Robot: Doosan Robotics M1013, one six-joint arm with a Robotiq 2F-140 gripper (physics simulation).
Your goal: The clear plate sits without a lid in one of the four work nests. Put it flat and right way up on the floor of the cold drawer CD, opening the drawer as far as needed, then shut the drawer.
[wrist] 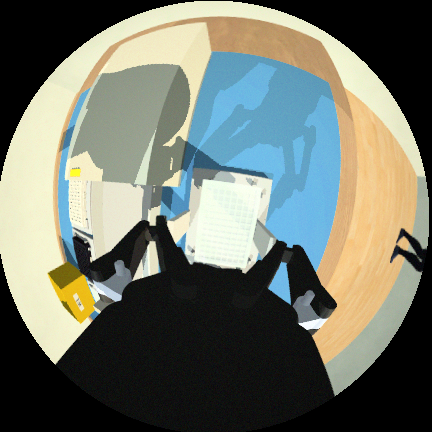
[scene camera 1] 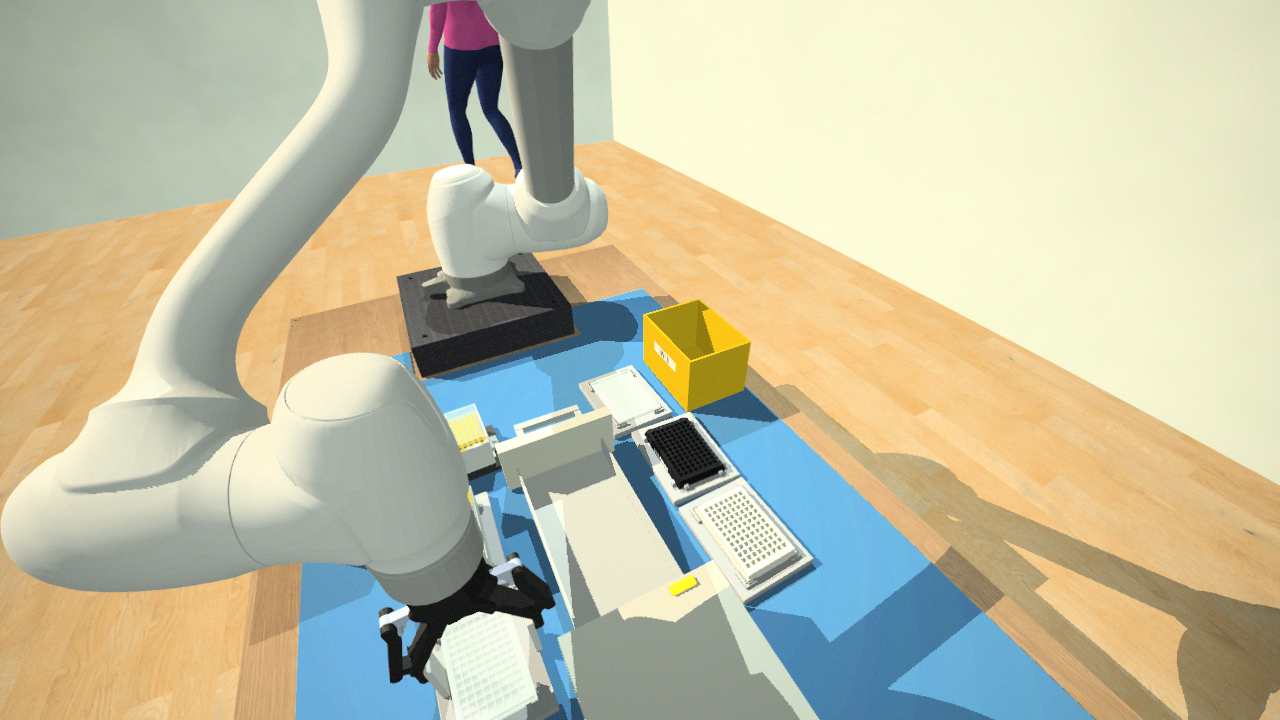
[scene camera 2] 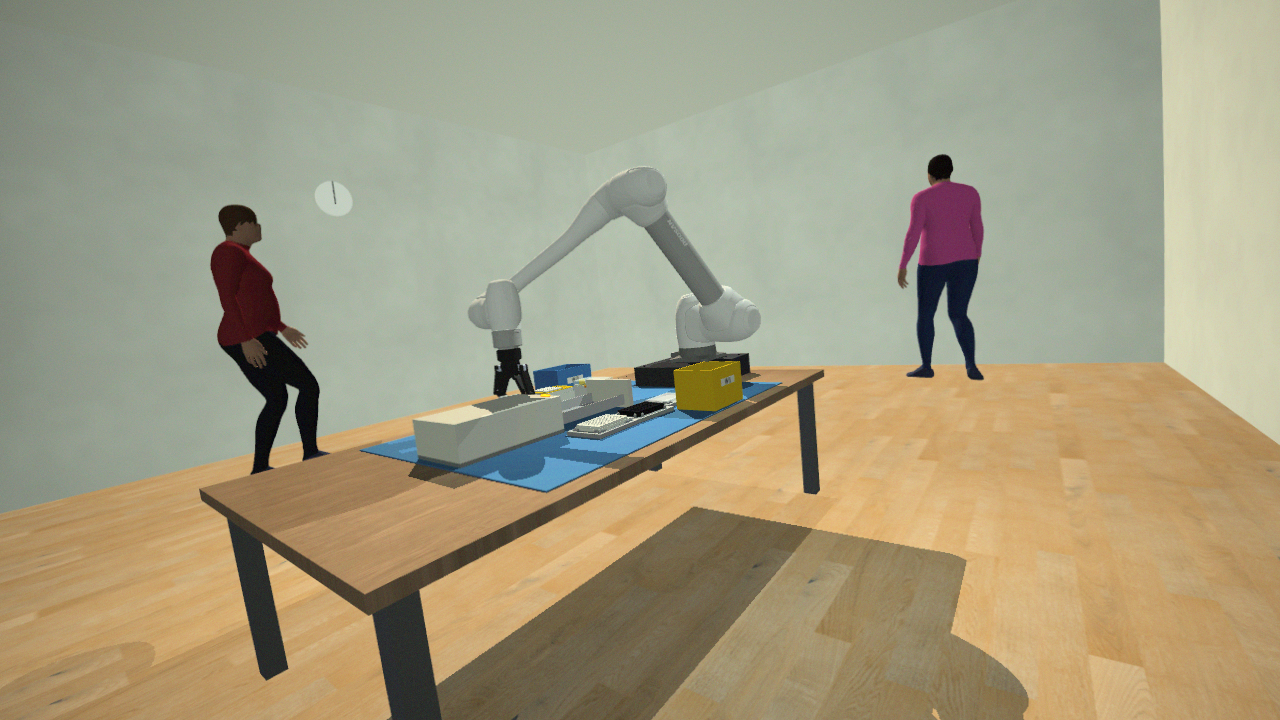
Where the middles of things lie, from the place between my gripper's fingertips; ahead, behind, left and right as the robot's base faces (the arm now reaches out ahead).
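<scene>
Clear plate point(wrist: 227, 215): 1 cm above my hand, 1 cm to the right. Also from my hand: black plate point(scene camera 1: 686, 456), 1 cm above, 17 cm behind, 37 cm to the left; white plate point(scene camera 1: 754, 545), 1 cm above, 37 cm to the left.
</scene>
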